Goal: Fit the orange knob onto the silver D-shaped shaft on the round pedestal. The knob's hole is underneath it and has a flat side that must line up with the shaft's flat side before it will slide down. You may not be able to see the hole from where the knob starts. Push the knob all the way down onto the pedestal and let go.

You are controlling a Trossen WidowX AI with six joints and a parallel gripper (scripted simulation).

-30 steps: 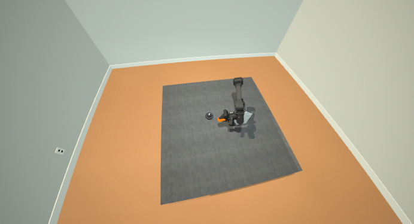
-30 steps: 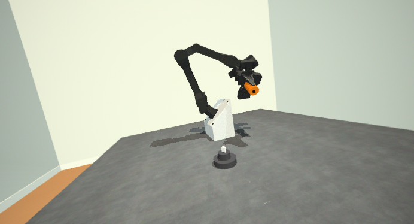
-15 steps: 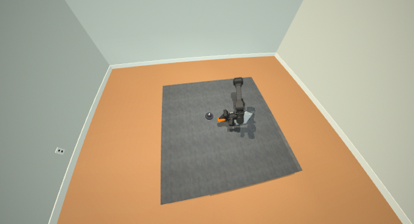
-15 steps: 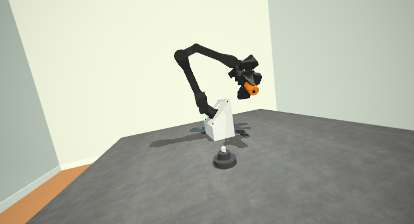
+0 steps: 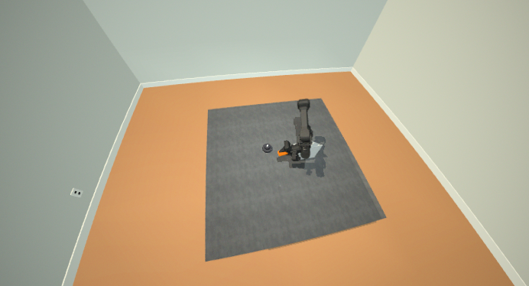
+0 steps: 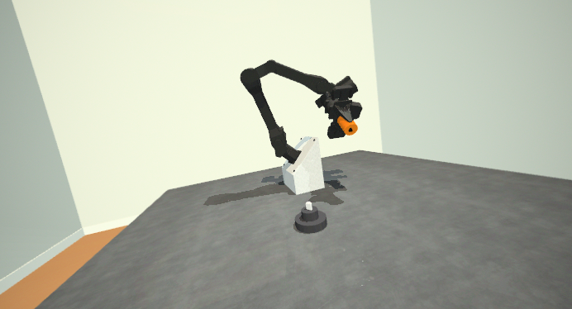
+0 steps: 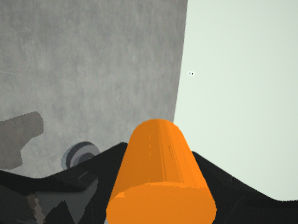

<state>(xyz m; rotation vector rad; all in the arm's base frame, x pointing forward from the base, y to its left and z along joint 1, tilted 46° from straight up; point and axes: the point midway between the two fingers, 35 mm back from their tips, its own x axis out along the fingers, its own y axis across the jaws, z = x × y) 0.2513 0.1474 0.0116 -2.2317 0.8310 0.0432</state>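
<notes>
My gripper tip is now 30 mm past the orange knob, 20 mm below it and 10 mm to the right of it. The rest, counted from my gripper tip: round pedestal (200 mm below, 180 mm to the right, 40 mm ahead).
</notes>
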